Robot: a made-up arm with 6 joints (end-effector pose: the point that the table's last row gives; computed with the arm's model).
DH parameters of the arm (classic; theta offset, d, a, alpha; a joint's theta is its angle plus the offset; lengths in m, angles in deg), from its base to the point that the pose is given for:
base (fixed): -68.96 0 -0.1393 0
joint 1: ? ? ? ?
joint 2: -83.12 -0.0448 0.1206 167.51
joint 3: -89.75 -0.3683 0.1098 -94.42
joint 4: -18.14 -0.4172 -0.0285 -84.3
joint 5: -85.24 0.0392 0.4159 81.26
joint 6: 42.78 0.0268 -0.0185 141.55
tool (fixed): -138.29 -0.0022 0 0
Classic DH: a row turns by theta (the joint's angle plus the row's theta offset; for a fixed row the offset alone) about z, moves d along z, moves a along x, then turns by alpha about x.
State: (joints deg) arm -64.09 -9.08 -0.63 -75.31 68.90 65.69
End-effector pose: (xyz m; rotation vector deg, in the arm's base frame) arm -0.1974 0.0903 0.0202 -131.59 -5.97 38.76
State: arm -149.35 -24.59 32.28 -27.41 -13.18 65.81
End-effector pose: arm -0.3774 -0.0778 0.3170 -0.80 37.63 25.75
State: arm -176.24 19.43 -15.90 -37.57 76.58 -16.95
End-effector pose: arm -0.0939 0.2698 -0.2058 -44.53 109.37 -72.46
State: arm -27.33 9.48 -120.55 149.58 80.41 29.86
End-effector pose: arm 0.5003 -0.0216 0.6360 20.82 39.48 69.68
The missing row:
joint 1: -2.82 0.1409 0.038 -85.74
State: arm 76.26 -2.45 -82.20 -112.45 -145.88 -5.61
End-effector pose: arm -0.6596 0.6598 -0.0796 -89.14 -9.79 -23.40
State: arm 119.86 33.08 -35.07 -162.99 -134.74 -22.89
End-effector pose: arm -0.4900 -0.0001 -0.3722 -111.38 -60.39 -22.88
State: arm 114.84 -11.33 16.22 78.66 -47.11 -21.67
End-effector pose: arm -0.0529 0.1885 0.1350 16.53 37.20 88.47
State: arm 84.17 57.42 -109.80 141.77 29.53 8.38
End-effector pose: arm 0.0154 0.6224 0.2016 -52.62 -86.28 -83.18
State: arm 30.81 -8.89 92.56 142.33 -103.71 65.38
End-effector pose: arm 0.1463 -0.3475 0.6112 -36.31 -63.27 20.92
